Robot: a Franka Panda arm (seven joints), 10 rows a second.
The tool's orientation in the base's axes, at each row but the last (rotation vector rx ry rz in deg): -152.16, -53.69, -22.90; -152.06, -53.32, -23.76; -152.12, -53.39, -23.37; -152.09, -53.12, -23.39; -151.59, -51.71, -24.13; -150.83, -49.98, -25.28; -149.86, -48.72, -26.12; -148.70, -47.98, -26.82; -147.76, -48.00, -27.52; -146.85, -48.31, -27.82
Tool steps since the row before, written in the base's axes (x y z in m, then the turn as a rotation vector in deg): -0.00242, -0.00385, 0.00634, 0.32, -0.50, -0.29; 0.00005, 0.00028, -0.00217, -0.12, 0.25, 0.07; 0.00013, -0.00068, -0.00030, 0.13, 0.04, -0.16; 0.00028, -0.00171, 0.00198, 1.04, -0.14, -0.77; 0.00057, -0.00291, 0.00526, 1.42, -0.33, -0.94; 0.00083, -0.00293, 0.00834, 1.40, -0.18, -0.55; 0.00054, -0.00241, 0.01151, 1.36, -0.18, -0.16; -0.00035, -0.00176, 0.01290, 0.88, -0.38, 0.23; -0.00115, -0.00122, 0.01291, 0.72, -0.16, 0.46; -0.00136, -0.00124, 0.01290, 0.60, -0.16, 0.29
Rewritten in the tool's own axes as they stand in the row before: -0.00173, 0.00015, -0.00761, -0.14, 0.63, 0.14; -0.00059, 0.00022, 0.00210, 0.07, -0.28, 0.01; -0.00039, 0.00065, 0.00005, 0.06, 0.08, 0.18; -0.00003, 0.00109, -0.00239, 0.43, 0.91, 0.83; 0.00082, 0.00151, -0.00579, 0.55, 1.33, 0.97; 0.00236, 0.00096, -0.00850, 0.76, 1.12, 0.68; 0.00385, -0.00047, -0.01111, 0.89, 1.00, 0.33; 0.00426, -0.00204, -0.01214, 0.59, 0.77, -0.20; 0.00408, -0.00305, -0.01198, 0.67, 0.45, -0.33; 0.00402, -0.00328, -0.01195, 0.50, 0.42, -0.21
